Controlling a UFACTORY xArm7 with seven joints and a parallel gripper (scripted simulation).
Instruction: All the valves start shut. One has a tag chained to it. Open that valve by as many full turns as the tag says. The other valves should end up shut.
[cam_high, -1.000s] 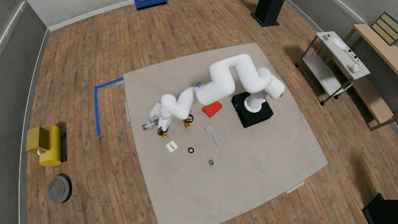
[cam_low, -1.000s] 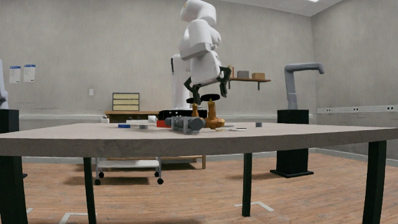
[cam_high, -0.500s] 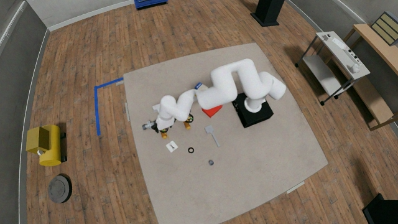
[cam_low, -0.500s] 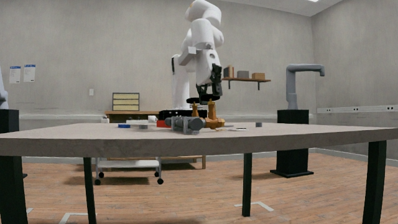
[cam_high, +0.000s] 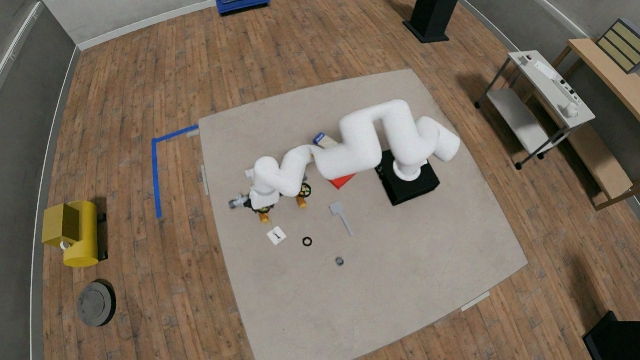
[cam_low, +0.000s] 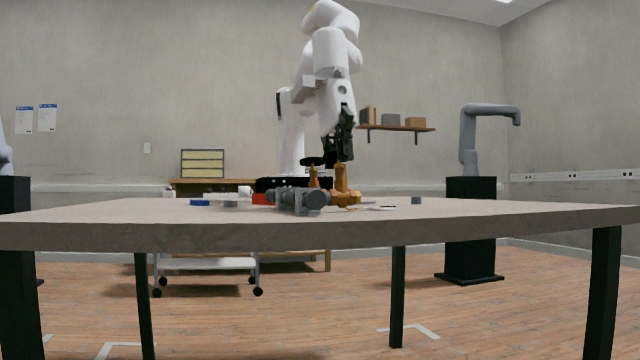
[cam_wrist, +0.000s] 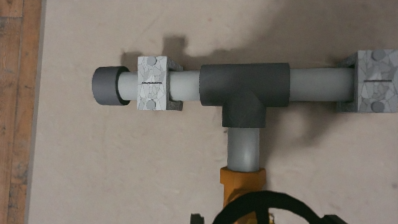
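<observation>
Now: the white tag 100 mm below my hand, 90 mm to the left of it and 10 mm behind it. The rest, counted from my hand: small grey cylinder 290 mm to the left, 210 mm behind, 100 mm below; then grey scraper 290 mm behind, 110 mm to the left, 100 mm below; then red block 360 mm behind, 90 mm below, 60 mm to the right.
</observation>
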